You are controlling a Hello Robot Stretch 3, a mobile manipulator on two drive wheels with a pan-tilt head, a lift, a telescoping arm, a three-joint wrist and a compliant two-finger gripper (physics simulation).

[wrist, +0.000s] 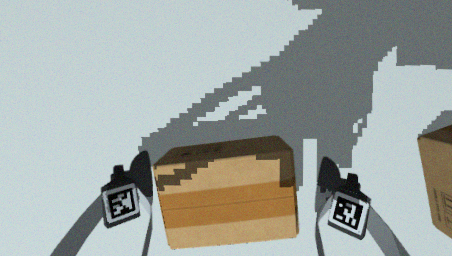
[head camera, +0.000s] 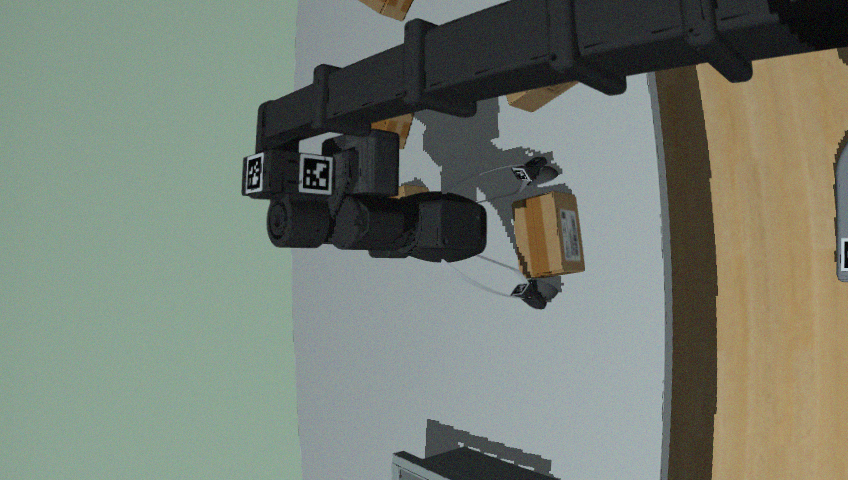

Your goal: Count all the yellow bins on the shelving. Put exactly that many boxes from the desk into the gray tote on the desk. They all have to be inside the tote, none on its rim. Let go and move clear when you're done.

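Places are measured from the robot's base along level axes (x ahead, y left, z up), in millimetres.
Pixels of known places: gripper, between the fingertips: [wrist: 233, 172] [head camera: 550, 233].
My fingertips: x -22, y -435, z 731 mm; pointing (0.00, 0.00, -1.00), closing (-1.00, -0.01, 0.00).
Ahead of a thing's pixels: the offset from my fingertips to its top centre. "spot": to the spot under its first point. Level surfaces: height alone.
A brown cardboard box {dx +4, dy +7, dz +39 mm} [head camera: 550, 237] [wrist: 227, 205] stands on the gray desk {dz -11 mm} [head camera: 476, 356]. My gripper [head camera: 538, 233] [wrist: 233, 172] is open, with one finger on each side of this box. In the wrist view the left finger is very close to the box, and a gap shows at the right finger. The gray tote {spot: dx +288, dy -139, dz +109 mm} [head camera: 399, 460] shows in part at the bottom of the head view, its inside mostly out of frame. Another box {spot: dx -162, dy -5, dz +5 mm} [wrist: 437, 175] is cut off at the right of the wrist view. The shelving and yellow bins do not show.
More boxes show in part around the arm [head camera: 493, 59]: one at the top edge {spot: dx -362, dy -278, dz +28 mm} [head camera: 389, 7], one below the arm [head camera: 538, 99], and two near the wrist [head camera: 399, 126] [head camera: 410, 190]. The desk's edge runs down the right, beside a wooden floor {dz -731 mm} [head camera: 773, 327].
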